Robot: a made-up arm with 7 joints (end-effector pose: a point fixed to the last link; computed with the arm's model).
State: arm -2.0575 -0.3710 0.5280 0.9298 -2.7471 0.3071 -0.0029
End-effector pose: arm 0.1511 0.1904 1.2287 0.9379 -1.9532 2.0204
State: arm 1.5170 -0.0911 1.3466 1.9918 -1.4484 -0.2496 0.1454
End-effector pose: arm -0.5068 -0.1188 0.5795 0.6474 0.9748 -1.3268
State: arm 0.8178 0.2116 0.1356 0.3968 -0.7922 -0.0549 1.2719
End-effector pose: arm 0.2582 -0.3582 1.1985 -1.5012 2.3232 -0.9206
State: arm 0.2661 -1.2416 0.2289 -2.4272 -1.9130 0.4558 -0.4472
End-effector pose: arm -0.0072 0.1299 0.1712 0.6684 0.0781 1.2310
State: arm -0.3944 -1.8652 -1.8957 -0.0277 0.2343 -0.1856 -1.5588
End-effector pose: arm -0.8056 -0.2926 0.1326 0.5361 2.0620 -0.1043
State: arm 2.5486 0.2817 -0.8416 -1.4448 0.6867 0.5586 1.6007
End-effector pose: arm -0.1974 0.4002 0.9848 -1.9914 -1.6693 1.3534
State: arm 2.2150 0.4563 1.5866 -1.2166 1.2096 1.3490 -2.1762
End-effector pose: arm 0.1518 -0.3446 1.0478 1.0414 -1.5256 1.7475
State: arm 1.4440 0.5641 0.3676 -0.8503 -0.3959 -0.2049 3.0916
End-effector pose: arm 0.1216 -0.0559 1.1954 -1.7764 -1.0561 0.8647
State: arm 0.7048 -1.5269 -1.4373 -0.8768 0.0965 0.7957 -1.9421
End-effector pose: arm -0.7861 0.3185 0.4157 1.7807 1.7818 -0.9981
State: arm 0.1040 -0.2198 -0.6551 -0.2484 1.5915 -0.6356 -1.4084
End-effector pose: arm -0.2060 0.0441 1.2806 -2.0068 -0.4104 -1.5044
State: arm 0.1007 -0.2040 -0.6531 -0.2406 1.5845 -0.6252 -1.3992
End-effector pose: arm -0.1893 0.0430 1.2857 -2.0129 -0.3982 -1.4765
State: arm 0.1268 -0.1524 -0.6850 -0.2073 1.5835 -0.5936 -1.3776
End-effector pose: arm -0.1283 0.0458 1.3009 -2.0538 -0.3444 -1.3825
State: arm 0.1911 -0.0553 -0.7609 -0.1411 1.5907 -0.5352 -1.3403
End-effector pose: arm -0.0091 0.0460 1.3170 -2.1260 -0.2277 -1.2040
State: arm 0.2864 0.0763 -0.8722 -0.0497 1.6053 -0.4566 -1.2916
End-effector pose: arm 0.1518 0.0292 1.3117 -2.1950 -0.0507 -0.9630
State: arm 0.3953 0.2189 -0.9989 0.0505 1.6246 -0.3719 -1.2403
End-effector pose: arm 0.3136 -0.0112 1.2731 -2.2274 0.1514 -0.7065
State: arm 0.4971 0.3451 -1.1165 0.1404 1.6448 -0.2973 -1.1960
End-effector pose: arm 0.4372 -0.0636 1.2147 -2.2193 0.3287 -0.4875
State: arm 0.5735 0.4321 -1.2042 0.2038 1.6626 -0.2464 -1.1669
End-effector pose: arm 0.5078 -0.1073 1.1645 -2.1945 0.4453 -0.3437
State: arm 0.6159 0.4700 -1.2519 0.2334 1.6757 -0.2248 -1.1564
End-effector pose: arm 0.5330 -0.1301 1.1411 -2.1784 0.4953 -0.2848
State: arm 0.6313 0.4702 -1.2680 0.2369 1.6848 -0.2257 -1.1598
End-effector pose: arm 0.5308 -0.1345 1.1414 -2.1774 0.4990 -0.2876
